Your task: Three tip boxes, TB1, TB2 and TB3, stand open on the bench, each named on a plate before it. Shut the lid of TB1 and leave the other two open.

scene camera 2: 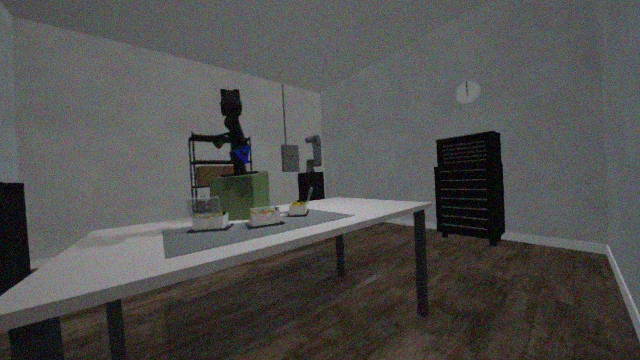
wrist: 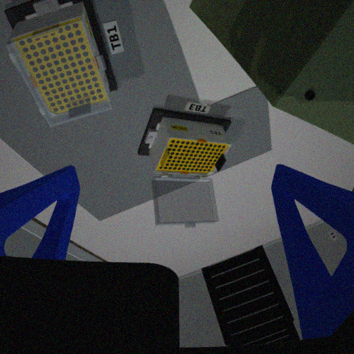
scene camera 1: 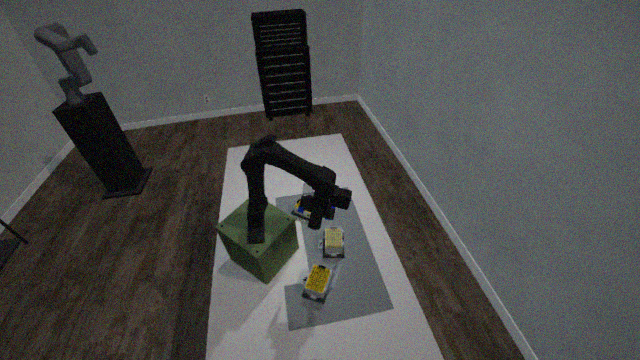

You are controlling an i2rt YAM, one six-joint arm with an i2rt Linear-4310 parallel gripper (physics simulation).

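Places are measured from the arm's base along level axes (x ahead, y left, z up), in millimetres.
Pixels of known places: gripper, fingertip midpoint: (scene camera 2: 246, 161); arm's base, link origin: (scene camera 2: 240, 174) (scene camera 1: 256, 223).
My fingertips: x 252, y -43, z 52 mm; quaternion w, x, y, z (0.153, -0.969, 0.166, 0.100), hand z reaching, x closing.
Observation:
For each thing: its top centre in the pictures, then the offset to it from my fingertips. Level surfaces: height alone.
- TB1, top centre: (scene camera 2: 263, 207) (scene camera 1: 331, 235) dx +81, dy +39, dz -217 mm
- TB3, top centre: (scene camera 1: 305, 205) (scene camera 2: 295, 202) dx -14, dy +269, dz -228 mm
- grey mat, surface height: dz -294 mm
- white table, surface height: dz -297 mm
TB1 (scene camera 1: 333, 242) (scene camera 2: 265, 216) (wrist: 65, 67) is the middle box; its clear lid appears down over the yellow tips. TB3 (scene camera 1: 298, 212) (scene camera 2: 298, 209) (wrist: 192, 156) is at the far end of the row, its clear lid (scene camera 2: 310, 194) (wrist: 185, 201) standing open. The near box (scene camera 1: 318, 281) (scene camera 2: 210, 220), TB2 by elimination, has its clear lid (scene camera 2: 205, 204) upright; its plate is not readable. My gripper (scene camera 1: 316, 207) (scene camera 2: 242, 154) (wrist: 175, 175) is open, its blue fingers wide apart and empty, high above the table and partly covering TB3 in the scene camera 1 view.
The boxes stand on a grey mat (scene camera 1: 360, 285) (scene camera 2: 185, 245) on the white table (scene camera 1: 240, 320) (scene camera 2: 125, 272). The arm stands on a green block (scene camera 1: 270, 255) (scene camera 2: 260, 192) (wrist: 310, 60) beside the row. A black drawer cabinet (scene camera 1: 284, 65) (scene camera 2: 467, 185) (wrist: 250, 295) stands beyond the table.

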